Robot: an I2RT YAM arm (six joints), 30 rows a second.
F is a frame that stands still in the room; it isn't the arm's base.
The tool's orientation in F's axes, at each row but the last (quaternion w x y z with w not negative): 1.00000, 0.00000, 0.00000, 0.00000; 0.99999, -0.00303, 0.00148, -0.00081; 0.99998, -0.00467, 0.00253, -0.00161; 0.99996, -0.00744, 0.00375, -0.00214; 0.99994, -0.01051, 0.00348, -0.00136; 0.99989, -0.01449, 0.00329, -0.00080; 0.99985, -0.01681, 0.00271, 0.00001; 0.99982, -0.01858, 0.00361, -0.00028; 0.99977, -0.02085, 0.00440, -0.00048; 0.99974, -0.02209, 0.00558, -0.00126
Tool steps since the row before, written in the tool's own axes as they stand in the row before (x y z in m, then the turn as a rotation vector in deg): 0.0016, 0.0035, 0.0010, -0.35, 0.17, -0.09; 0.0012, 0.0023, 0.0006, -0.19, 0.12, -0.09; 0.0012, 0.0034, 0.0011, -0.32, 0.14, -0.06; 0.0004, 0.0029, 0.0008, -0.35, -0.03, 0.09; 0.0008, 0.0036, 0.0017, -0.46, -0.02, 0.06; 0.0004, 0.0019, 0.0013, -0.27, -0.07, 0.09; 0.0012, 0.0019, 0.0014, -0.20, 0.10, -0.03; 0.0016, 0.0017, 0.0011, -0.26, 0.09, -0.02; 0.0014, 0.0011, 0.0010, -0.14, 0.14, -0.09; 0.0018, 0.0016, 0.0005, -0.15, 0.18, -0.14
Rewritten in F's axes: 0.0016, 0.0035, 0.0010, -0.35, 0.17, -0.09; 0.0012, 0.0023, 0.0006, -0.19, 0.12, -0.09; 0.0012, 0.0034, 0.0011, -0.32, 0.14, -0.06; 0.0004, 0.0029, 0.0008, -0.35, -0.03, 0.09; 0.0008, 0.0036, 0.0016, -0.46, -0.02, 0.06; 0.0004, 0.0019, 0.0012, -0.27, -0.07, 0.09; 0.0012, 0.0019, 0.0013, -0.20, 0.10, -0.03; 0.0016, 0.0017, 0.0010, -0.26, 0.09, -0.02; 0.0014, 0.0011, 0.0009, -0.14, 0.14, -0.09; 0.0018, 0.0016, 0.0004, -0.15, 0.17, -0.15
